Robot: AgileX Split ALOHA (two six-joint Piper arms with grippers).
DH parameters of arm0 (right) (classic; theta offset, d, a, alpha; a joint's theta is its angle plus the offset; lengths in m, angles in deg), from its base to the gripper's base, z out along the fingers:
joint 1: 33.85 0.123 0 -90
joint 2: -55.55 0 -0.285 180
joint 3: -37.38 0 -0.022 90
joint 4: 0.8 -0.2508 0 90
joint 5: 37.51 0 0.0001 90
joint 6: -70.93 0.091 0 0
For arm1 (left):
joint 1: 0.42 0.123 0 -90
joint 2: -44.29 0 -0.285 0
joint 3: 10.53 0 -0.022 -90
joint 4: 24.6 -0.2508 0 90
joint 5: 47.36 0 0.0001 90
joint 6: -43.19 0.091 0 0
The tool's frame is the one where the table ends.
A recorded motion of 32 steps. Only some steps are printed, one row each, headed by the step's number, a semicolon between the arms.
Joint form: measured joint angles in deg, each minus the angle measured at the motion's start. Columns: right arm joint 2, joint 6, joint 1, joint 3, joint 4, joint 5; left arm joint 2, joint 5, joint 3, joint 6, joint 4, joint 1.
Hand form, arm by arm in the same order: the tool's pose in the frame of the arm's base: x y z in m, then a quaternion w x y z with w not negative. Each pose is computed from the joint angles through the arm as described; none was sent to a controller.
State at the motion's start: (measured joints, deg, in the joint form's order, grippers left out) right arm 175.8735 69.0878 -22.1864 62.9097 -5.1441 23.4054; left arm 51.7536 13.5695 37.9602 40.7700 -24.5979 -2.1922
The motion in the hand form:
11: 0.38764 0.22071 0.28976 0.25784 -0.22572 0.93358 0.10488; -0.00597 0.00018 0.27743 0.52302 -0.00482 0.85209 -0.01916
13: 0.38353 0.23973 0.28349 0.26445 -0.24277 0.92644 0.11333; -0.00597 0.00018 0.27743 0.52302 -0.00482 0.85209 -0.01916
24: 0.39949 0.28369 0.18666 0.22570 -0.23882 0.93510 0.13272; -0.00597 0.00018 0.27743 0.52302 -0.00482 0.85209 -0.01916
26: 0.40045 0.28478 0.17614 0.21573 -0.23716 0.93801 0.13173; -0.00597 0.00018 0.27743 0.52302 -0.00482 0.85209 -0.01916
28: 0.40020 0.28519 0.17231 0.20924 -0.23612 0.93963 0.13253; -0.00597 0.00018 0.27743 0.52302 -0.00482 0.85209 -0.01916
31: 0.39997 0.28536 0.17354 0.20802 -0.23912 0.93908 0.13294; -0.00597 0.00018 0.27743 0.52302 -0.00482 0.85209 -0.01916
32: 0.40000 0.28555 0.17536 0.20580 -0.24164 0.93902 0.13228; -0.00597 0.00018 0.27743 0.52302 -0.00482 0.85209 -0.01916
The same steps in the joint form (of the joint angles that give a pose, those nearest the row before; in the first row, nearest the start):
11: 0.50 1.84 17.25 0.05 -0.23 -8.22; 0.00 0.00 0.00 0.00 0.00 0.00
13: 1.63 1.85 19.61 0.19 -0.36 -10.32; 0.00 0.00 0.00 0.00 0.00 0.00
24: 14.34 3.05 22.75 0.23 -3.56 -19.50; 0.00 0.00 0.00 0.00 0.00 0.00
26: 15.59 3.05 22.75 0.23 -3.92 -19.58; 0.00 0.00 0.00 0.00 0.00 0.00
28: 16.02 2.97 22.75 0.23 -4.33 -19.32; 0.00 0.00 0.00 0.00 0.00 0.00
31: 15.96 2.54 22.75 0.43 -4.53 -18.91; 0.00 0.00 0.00 0.00 0.00 0.00
32: 15.96 2.34 22.75 0.90 -4.53 -18.15; 0.00 0.00 0.00 0.00 0.00 0.00

